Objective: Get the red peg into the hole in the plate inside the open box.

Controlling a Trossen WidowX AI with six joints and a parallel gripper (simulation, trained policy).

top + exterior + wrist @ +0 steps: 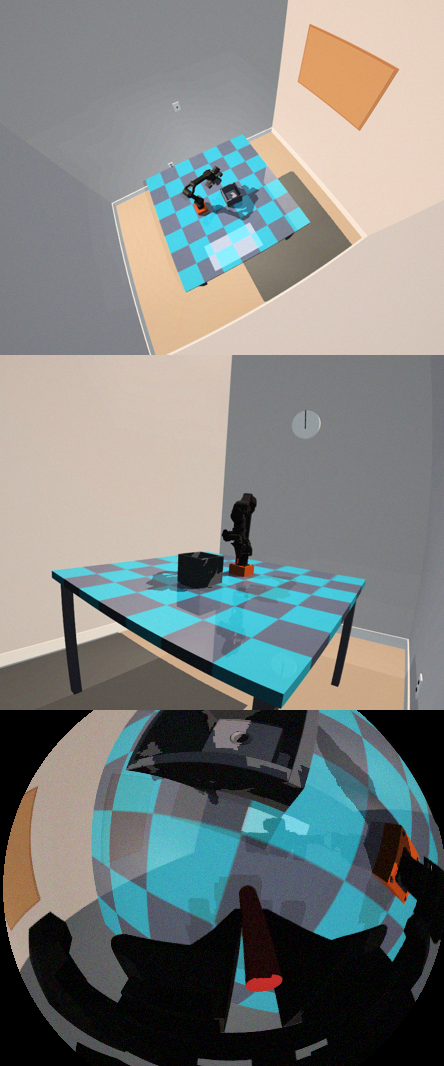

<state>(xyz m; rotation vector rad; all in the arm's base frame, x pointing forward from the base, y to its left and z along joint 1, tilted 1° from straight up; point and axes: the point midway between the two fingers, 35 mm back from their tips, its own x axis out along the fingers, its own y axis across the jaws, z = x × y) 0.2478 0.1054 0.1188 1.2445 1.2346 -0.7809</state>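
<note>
The grey plate lies 17 cm to the right of my gripper tip, 9 cm below it and 6 cm ahead of it. Round my gripper tip: red peg 2 cm above, 1 cm to the right.
</note>
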